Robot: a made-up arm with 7 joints.
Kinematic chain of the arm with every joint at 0, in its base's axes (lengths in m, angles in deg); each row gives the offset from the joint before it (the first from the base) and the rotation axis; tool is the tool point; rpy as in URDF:
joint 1: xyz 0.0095 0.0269 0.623 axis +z
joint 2: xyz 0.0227 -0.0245 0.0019 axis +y
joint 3: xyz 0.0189 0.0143 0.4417 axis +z
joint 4: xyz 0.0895 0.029 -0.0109 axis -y
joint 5: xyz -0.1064 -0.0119 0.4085 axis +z
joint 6: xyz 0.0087 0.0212 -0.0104 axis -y
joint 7: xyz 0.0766 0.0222 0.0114 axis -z
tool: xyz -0.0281 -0.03 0.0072 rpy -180 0 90
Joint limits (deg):
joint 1: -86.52..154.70
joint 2: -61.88..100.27
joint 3: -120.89..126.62
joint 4: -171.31..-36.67
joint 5: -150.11..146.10
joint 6: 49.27..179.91
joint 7: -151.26..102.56
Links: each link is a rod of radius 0.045 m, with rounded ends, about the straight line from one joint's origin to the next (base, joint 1, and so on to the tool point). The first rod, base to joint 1, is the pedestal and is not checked.
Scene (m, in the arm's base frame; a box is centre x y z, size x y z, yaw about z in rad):
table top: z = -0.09
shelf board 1: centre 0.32 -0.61 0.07 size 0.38 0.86 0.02 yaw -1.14
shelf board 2: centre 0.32 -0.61 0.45 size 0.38 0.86 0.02 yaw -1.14
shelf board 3: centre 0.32 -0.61 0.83 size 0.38 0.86 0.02 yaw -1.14
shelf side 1: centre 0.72 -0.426 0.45 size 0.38 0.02 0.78 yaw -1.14
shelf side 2: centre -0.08 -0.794 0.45 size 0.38 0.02 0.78 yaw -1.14
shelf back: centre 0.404 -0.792 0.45 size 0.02 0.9 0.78 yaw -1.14
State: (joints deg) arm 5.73 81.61 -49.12 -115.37 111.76 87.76 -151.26
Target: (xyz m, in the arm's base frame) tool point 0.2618 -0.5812 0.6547
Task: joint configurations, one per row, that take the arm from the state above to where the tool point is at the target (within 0.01 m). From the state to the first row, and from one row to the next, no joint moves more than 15 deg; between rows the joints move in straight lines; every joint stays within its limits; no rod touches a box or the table.
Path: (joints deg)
1: 13.67 76.75 -44.02 -128.53 112.30 88.75 -150.18
2: 21.62 71.88 -38.92 -141.70 112.84 89.73 -149.09
3: 22.13 71.72 -52.06 -148.02 115.41 94.59 -149.00
4: 22.63 71.56 -65.20 -154.33 117.98 99.44 -148.91
5: 23.14 71.40 -78.34 -160.65 120.55 104.29 -148.82
6: 23.65 71.24 -91.48 -166.97 123.12 109.14 -148.73
7: 14.99 69.96 -88.47 -153.46 120.53 104.66 -149.57
8: 6.33 68.67 -85.46 -139.96 117.94 100.19 -150.42
9: -2.34 67.39 -82.45 -126.45 115.35 95.71 -151.26

